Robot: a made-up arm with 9 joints.
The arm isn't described. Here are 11 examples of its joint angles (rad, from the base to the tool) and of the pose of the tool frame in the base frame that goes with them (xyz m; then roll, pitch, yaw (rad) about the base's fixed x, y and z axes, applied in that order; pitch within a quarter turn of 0, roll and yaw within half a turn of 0).
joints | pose
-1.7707 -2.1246 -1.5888 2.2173 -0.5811 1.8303 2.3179 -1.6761 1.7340 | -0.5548 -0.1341 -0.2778 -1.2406 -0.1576 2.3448
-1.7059 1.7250 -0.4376 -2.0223 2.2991 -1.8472 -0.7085 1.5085 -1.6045 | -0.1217 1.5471 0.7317 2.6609 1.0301 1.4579
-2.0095 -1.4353 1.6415 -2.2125 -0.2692 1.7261 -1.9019 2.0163 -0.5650 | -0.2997 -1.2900 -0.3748 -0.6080 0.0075 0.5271
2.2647 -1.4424 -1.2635 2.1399 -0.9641 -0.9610 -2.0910 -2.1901 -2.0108 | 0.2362 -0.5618 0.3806 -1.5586 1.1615 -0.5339
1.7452 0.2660 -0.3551 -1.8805 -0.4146 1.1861 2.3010 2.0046 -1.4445 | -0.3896 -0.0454 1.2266 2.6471 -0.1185 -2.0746
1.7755 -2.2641 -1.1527 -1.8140 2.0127 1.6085 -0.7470 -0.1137 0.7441 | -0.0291 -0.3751 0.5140 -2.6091 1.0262 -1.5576
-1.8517 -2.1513 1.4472 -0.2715 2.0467 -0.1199 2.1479 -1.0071 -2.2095 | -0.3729 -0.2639 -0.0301 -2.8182 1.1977 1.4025
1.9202 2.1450 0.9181 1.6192 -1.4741 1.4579 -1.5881 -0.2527 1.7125 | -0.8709 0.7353 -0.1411 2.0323 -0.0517 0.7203
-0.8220 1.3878 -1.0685 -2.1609 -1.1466 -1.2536 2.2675 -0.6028 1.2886 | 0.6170 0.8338 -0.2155 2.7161 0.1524 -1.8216
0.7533 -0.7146 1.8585 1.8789 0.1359 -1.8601 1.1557 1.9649 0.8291 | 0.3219 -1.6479 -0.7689 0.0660 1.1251 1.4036
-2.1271 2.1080 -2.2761 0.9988 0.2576 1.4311 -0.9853 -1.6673 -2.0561 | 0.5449 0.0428 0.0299 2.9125 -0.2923 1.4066
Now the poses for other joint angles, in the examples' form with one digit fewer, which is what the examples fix.
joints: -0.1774 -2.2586 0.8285 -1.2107 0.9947 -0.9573 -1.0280 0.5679 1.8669
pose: 0.361 -0.351 -0.248 0.194 -0.413 -1.849
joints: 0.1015 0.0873 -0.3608 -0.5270 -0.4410 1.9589 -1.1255 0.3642 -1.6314
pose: -0.479 -1.169 -1.197 0.890 0.146 -3.073
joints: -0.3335 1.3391 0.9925 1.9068 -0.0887 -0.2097 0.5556 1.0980 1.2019
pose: 0.295 0.734 0.574 -3.044 -0.120 -1.201
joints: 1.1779 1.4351 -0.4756 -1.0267 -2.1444 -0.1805 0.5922 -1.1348 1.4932
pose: -0.539 0.438 -0.093 2.768 0.583 -1.392
